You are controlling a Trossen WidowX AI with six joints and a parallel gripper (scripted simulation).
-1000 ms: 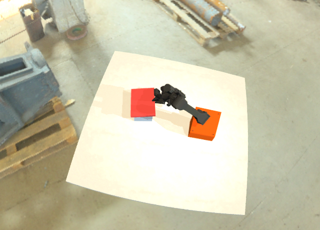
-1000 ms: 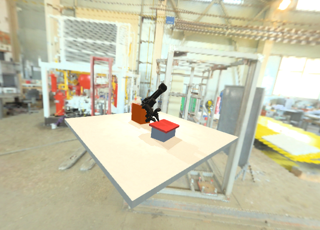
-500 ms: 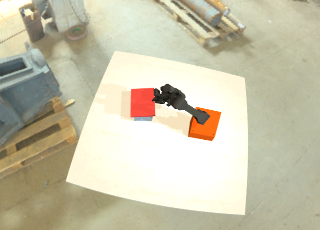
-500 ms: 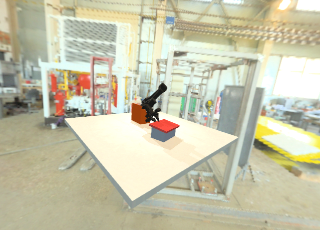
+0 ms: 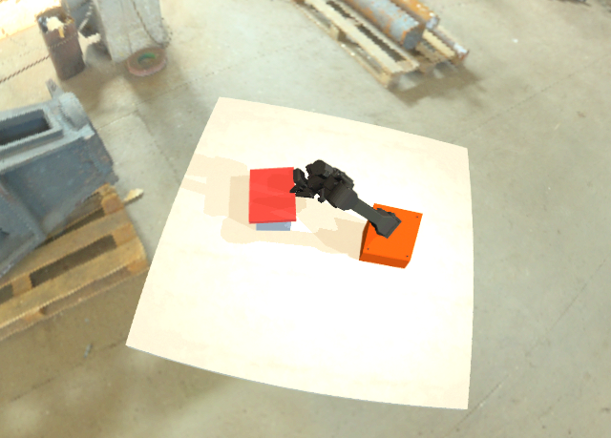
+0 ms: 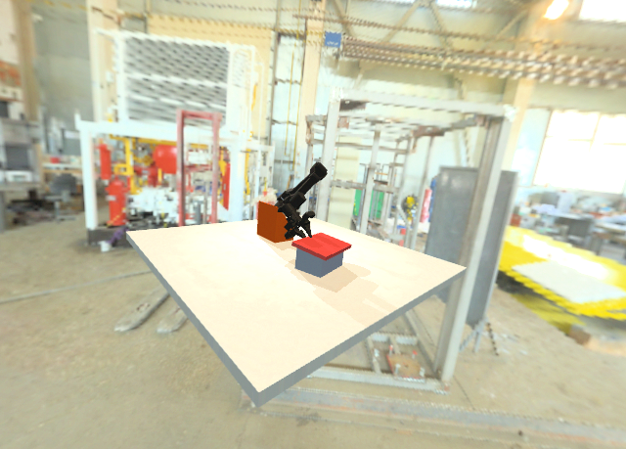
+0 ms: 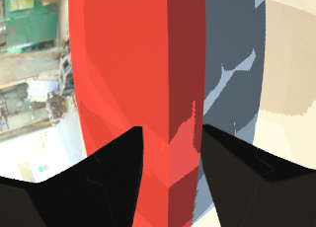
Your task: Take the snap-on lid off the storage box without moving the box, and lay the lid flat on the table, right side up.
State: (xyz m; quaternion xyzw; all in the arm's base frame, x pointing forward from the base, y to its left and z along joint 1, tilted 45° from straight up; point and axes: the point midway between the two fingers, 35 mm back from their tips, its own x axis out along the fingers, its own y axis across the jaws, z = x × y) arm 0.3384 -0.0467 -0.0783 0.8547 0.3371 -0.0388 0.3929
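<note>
My gripper tip is now 8 cm short of the red lid and 1 cm to the right of it. The rest, counted from my gripper tip: storage box: 7 cm ahead, 6 cm below, 1 cm to the left.
</note>
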